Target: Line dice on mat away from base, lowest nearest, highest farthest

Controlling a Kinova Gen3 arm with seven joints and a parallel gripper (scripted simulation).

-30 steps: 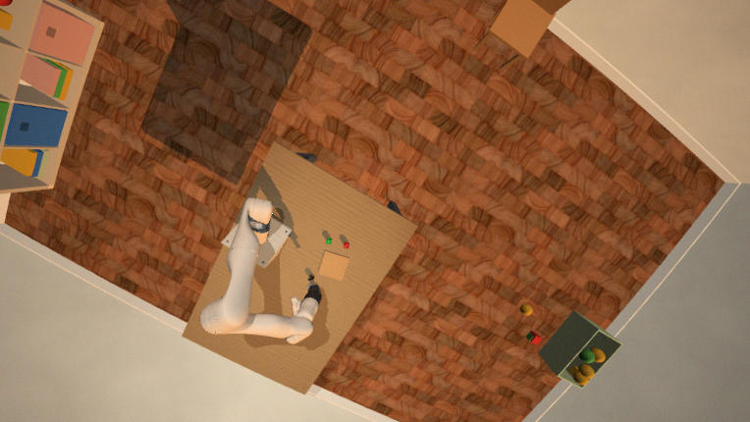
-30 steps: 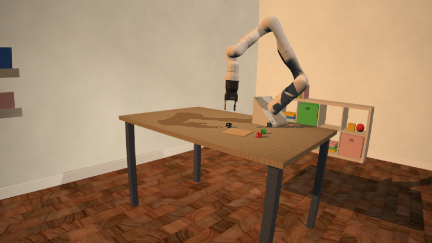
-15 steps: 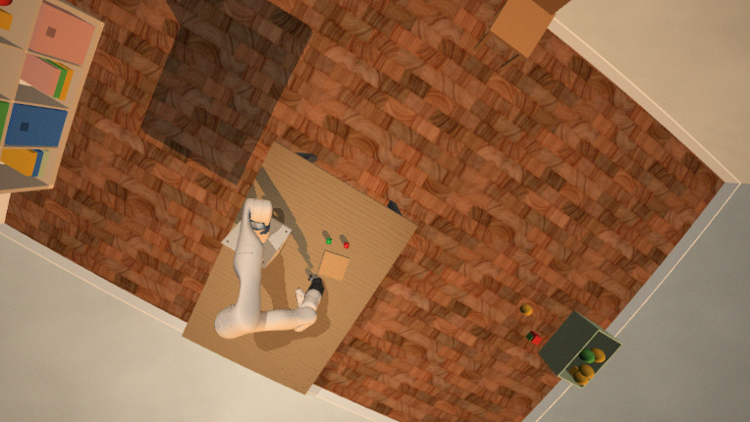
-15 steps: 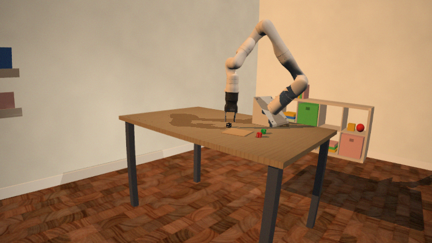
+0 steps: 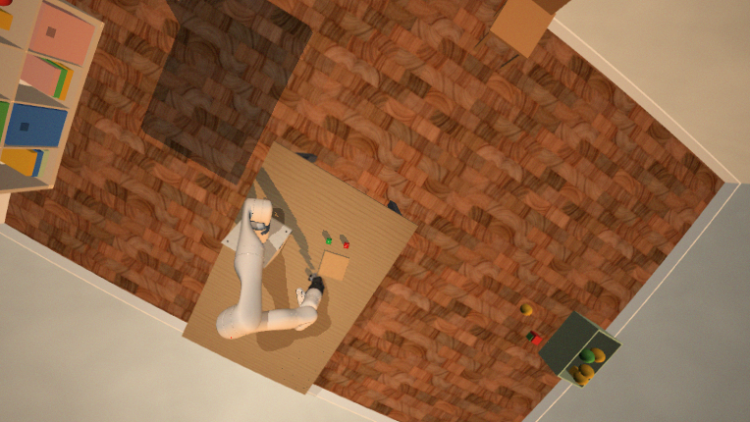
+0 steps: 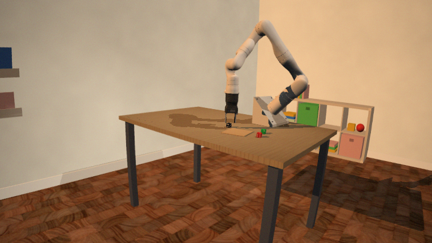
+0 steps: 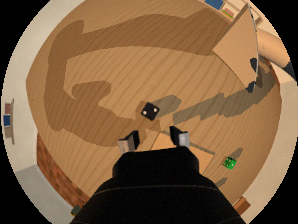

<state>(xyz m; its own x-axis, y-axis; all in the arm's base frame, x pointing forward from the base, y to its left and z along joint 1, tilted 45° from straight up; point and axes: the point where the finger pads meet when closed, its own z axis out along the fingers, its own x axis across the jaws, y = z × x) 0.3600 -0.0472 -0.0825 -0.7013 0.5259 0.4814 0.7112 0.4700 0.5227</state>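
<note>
The black die lies 30 mm behind my hand, 30 mm to the right of it and 40 mm below it. The rest, counted from my hand: red die 50 mm ahead, 240 mm to the left, 40 mm below; green die 40 mm behind, 210 mm to the left, 40 mm below; tan mat 50 mm ahead, 90 mm to the left, 50 mm below.
</note>
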